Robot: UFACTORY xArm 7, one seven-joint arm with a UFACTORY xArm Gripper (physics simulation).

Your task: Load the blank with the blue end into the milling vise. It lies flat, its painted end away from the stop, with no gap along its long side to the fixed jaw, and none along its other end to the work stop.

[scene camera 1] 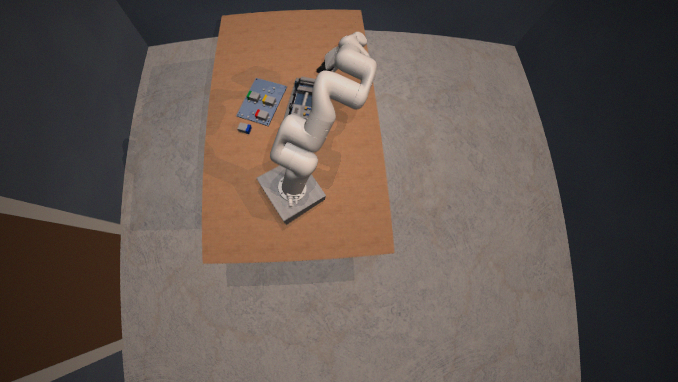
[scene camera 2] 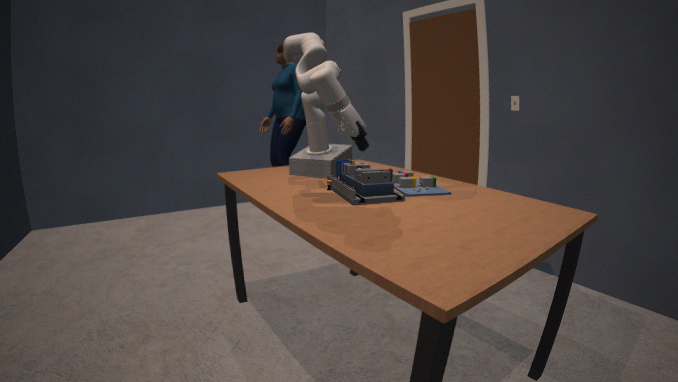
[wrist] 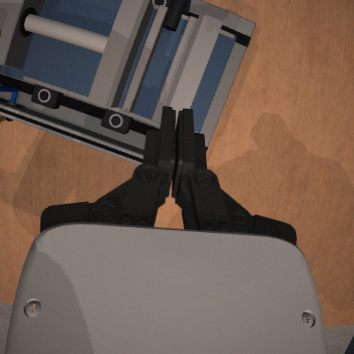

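Observation:
The blank with the blue end [scene camera 1: 243, 128] lies on the table off the near corner of the blue board, its blue end toward the right in the first scene view. The milling vise [scene camera 1: 305, 89] [scene camera 2: 374, 188] [wrist: 195, 65] stands right of the board. In the wrist view its blue floor shows between the sliding jaw [wrist: 114, 52] and the end jaw, with a dark round peg [wrist: 174, 15] over that gap. My gripper [scene camera 1: 320, 67] [scene camera 2: 363, 146] [wrist: 173, 127] is shut and empty, above the vise's end-jaw side. The arm hides part of the vise in the first scene view.
The blue board [scene camera 1: 280, 92] [scene camera 2: 430, 191] holds blanks with a green end [scene camera 1: 254, 96], a yellow end [scene camera 1: 269, 100] and a red end [scene camera 1: 262, 115], plus small pale pins. The arm's grey base [scene camera 1: 270, 184] [scene camera 2: 311, 166] stands on the table [scene camera 1: 300, 240]. A person [scene camera 2: 285, 95] stands behind the arm.

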